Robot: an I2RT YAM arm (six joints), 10 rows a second.
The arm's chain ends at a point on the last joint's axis. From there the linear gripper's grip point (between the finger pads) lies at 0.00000 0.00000 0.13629 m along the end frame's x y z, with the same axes.
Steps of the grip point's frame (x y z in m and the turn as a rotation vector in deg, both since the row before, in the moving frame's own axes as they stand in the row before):
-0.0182, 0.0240, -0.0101, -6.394, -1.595, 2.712
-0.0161, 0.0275, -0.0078, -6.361, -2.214, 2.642
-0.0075, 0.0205, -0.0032, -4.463, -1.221, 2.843
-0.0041, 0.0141, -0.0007, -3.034, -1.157, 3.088
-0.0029, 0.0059, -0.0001, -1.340, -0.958, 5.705
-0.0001, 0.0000, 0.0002, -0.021, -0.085, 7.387
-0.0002, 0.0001, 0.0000, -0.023, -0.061, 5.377
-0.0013, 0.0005, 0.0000, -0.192, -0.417, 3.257
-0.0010, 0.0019, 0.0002, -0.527, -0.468, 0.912
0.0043, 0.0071, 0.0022, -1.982, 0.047, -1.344
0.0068, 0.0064, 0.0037, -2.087, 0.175, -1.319
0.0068, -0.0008, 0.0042, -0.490, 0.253, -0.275
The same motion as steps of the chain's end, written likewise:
-0.0141, 0.0089, -0.0092, -6.394, -1.595, 2.712
-0.0105, 0.0125, -0.0069, -6.361, -2.214, 2.642
-0.0043, 0.0100, -0.0028, -4.463, -1.221, 2.843
-0.0012, 0.0070, -0.0005, -3.034, -1.157, 3.088
-0.0005, 0.0028, 0.0000, -1.340, -0.958, 5.705
0.0001, 0.0000, 0.0002, -0.021, -0.085, 7.387
-0.0001, 0.0001, 0.0000, -0.023, -0.061, 5.377
-0.0003, 0.0001, 0.0000, -0.192, -0.417, 3.257
0.0001, 0.0007, 0.0002, -0.527, -0.468, 0.912
0.0041, 0.0024, 0.0023, -1.982, 0.047, -1.344
0.0063, 0.0014, 0.0038, -2.087, 0.175, -1.319
0.0062, -0.0020, 0.0042, -0.490, 0.253, -0.275

